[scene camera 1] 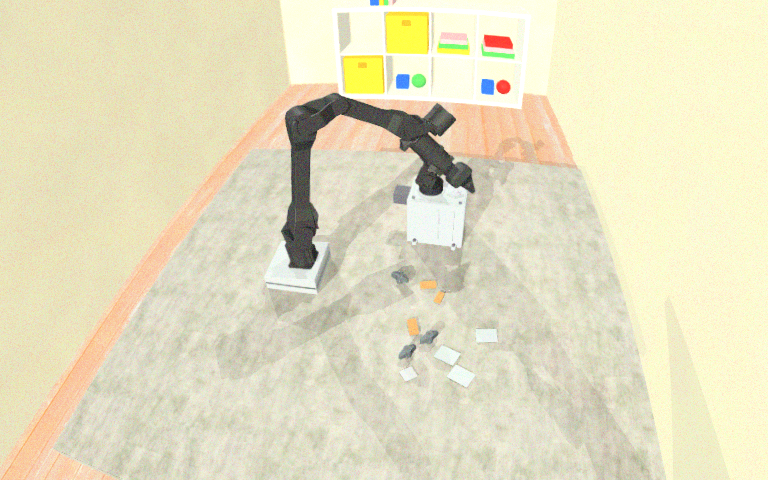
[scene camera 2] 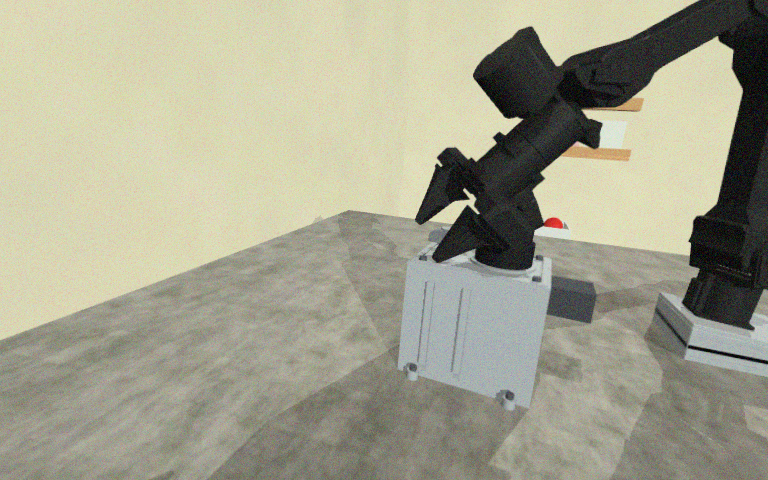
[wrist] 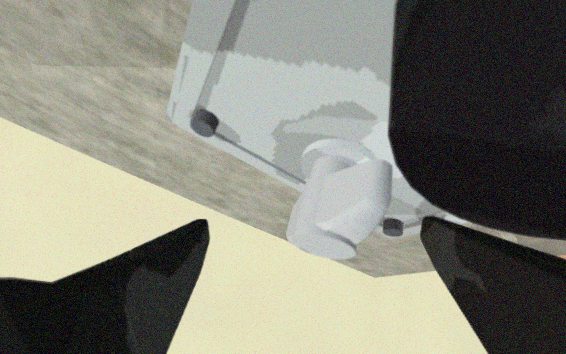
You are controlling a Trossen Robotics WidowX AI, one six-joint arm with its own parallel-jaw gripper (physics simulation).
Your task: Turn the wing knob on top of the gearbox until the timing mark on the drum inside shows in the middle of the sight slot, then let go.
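Frame: origin at the arm's base, x back, y up, z left, level; millimetres.
Where they show: gripper, fingertip midpoint: (scene camera 1: pixel 465 187) (scene camera 2: pixel 425 239); arm's base, origin of the base link: (scene camera 1: pixel 303 259) (scene camera 2: pixel 715 315).
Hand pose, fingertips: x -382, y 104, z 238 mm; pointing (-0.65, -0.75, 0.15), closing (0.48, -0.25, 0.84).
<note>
Each offset is from my fingertips to the top centre of the thing. "spot": to the spot under its first point. Level surfaces: height alone.
The pale gearbox @(dx +93, dy +20, dz -9 mm) (scene camera 1: pixel 421 223) (scene camera 2: pixel 498 333) (wrist: pixel 300 30) stands upright on the mat. A pale wing knob @(dx +26, dy +20, dz -11 mm) (scene camera 2: pixel 437 233) (wrist: pixel 345 200) sits near a corner of its top; a wide black cylinder (scene camera 1: pixel 430 185) (scene camera 2: pixel 504 257) (wrist: pixel 480 100) stands beside it. My gripper (scene camera 2: pixel 427 241) (wrist: pixel 314 228) is open and empty, tilted down over the gearbox top. In the wrist view the knob shows between the spread fingertips, beyond them. In scene camera 2 the lower finger covers part of the knob and its tip is near the top edge. Contact cannot be told. I cannot make out the sight slot or timing mark.
A dark block @(spot: dx +169, dy -26, dz -28 mm) (scene camera 1: pixel 401 194) (scene camera 2: pixel 572 300) sticks out from the gearbox side. Bolt heads @(spot: dx +15, dy -11, dz -57 mm) (wrist: pixel 204 122) stand at the top corners. Orange pieces @(dx +67, dy -145, dz -225 mm) (scene camera 1: pixel 428 284), dark lumps @(dx +138, dy -124, dz -223 mm) (scene camera 1: pixel 399 276) and white plates @(dx -42, dy -149, dz -477 mm) (scene camera 1: pixel 461 375) lie on the mat @(dy -151 mm) (scene camera 1: pixel 226 418). A white shelf unit (scene camera 1: pixel 430 54) stands at the back.
</note>
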